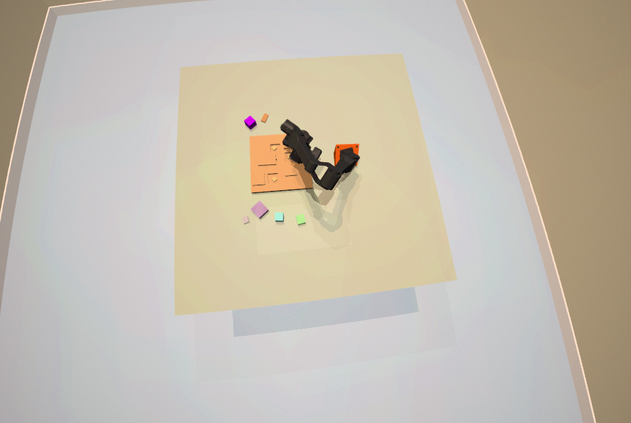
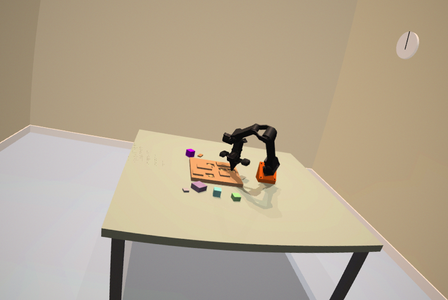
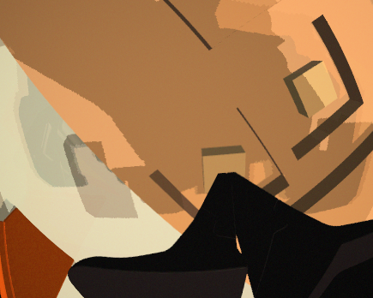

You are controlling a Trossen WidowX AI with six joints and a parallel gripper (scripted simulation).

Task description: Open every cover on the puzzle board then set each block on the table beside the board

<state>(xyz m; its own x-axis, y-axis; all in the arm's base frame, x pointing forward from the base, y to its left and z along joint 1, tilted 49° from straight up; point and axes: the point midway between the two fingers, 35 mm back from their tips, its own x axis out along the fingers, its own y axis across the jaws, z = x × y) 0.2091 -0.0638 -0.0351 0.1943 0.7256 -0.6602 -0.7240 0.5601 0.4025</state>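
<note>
My gripper tip is 80 mm short of the green block, 320 mm to the right of it and 10 mm above it. Round my gripper tip: magenta cube 220 mm ahead, 230 mm to the right; cyan block 170 mm ahead, 290 mm to the left; flat orange block 150 mm ahead, 250 mm to the right, 20 mm below.
</note>
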